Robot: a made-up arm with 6 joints. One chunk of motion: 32 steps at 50 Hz.
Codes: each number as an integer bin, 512 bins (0 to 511) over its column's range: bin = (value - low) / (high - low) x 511, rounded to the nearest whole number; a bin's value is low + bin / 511 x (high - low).
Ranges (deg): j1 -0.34..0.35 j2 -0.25..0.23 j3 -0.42..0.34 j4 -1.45..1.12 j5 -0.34..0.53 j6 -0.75..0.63
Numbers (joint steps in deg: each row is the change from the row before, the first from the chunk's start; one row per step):
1: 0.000 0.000 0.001 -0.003 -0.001 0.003
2: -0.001 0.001 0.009 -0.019 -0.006 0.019
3: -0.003 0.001 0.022 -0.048 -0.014 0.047
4: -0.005 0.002 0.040 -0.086 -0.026 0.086
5: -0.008 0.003 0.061 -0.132 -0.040 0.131
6: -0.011 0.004 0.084 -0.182 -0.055 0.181
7: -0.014 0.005 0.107 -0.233 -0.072 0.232
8: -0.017 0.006 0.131 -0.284 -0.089 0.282
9: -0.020 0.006 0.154 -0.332 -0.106 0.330
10: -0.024 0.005 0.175 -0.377 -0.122 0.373
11: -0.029 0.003 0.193 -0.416 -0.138 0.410
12: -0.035 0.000 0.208 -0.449 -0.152 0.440
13: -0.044 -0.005 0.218 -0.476 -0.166 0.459
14: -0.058 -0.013 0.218 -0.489 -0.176 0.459
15: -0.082 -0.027 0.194 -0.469 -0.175 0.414
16: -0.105 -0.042 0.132 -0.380 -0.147 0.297
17: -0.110 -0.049 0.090 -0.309 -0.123 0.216
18: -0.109 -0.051 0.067 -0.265 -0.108 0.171
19: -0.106 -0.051 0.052 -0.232 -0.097 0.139
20: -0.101 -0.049 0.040 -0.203 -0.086 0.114
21: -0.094 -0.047 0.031 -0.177 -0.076 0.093
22: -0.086 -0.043 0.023 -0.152 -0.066 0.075
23: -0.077 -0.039 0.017 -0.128 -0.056 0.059
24: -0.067 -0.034 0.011 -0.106 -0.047 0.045
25: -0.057 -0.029 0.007 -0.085 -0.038 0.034
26: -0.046 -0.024 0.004 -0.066 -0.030 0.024
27: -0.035 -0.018 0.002 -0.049 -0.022 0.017
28: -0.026 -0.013 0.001 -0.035 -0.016 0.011
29: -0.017 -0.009 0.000 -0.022 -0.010 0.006
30: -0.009 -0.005 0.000 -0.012 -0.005 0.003
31: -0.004 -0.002 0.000 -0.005 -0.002 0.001
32: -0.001 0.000 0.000 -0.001 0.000 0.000
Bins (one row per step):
1: 252 266 283 288 199 279
2: 251 267 288 285 196 285
3: 250 267 297 279 191 295
4: 248 268 309 271 184 310
5: 246 269 323 262 176 326
6: 244 270 339 252 167 345
7: 241 271 354 242 157 364
8: 239 273 370 232 147 382
9: 237 273 386 222 137 400
10: 234 271 400 213 128 416
11: 230 269 412 206 119 430
12: 226 266 422 199 110 441
13: 219 261 429 194 102 448
14: 209 252 429 191 96 448
15: 191 237 413 195 97 431
16: 174 221 371 213 113 388
17: 170 214 343 227 127 358
18: 171 212 327 236 136 341
19: 173 212 317 242 143 329
20: 177 214 309 248 149 320
21: 182 216 303 253 155 312
22: 188 220 298 258 161 305
23: 195 225 294 263 167 300
24: 202 230 290 267 172 294
25: 210 235 287 271 177 290
26: 218 241 285 275 182 287
27: 226 247 284 279 187 284
28: 233 252 283 281 190 282
29: 239 257 282 284 194 280
30: 245 261 282 286 197 279
31: 249 264 282 287 199 278
32: 251 266 282 288 200 278

